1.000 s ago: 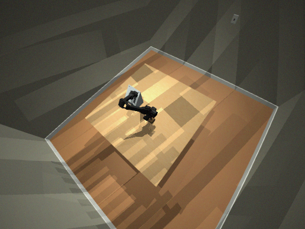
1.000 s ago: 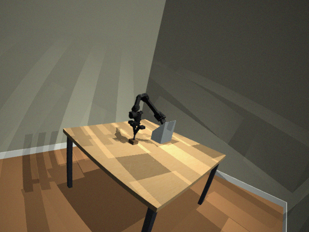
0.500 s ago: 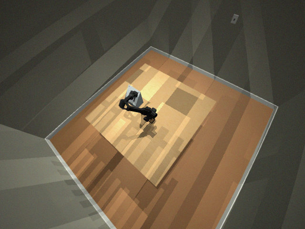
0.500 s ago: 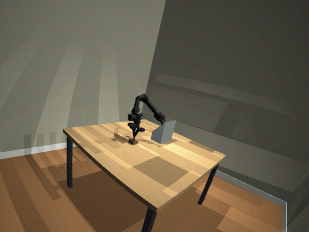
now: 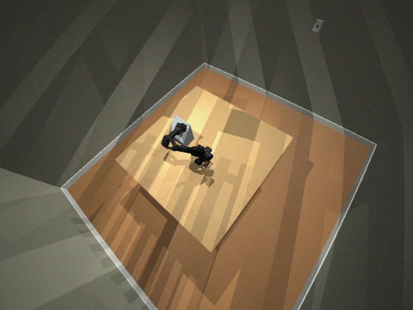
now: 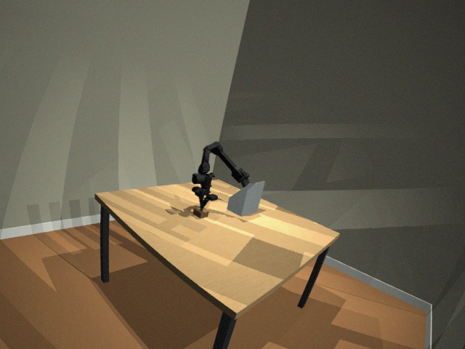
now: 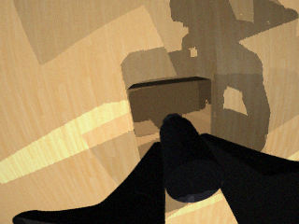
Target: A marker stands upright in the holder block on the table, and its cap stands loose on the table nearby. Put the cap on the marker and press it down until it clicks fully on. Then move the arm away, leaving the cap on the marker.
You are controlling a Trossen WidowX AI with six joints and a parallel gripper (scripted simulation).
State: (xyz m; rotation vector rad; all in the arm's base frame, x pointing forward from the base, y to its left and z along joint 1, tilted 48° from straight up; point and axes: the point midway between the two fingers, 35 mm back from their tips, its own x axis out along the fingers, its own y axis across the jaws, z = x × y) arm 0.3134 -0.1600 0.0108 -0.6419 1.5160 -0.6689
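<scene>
My gripper tip is 10 mm below the black marker cap. The rest, counted from my gripper tip: holder block: 50 mm below.
</scene>
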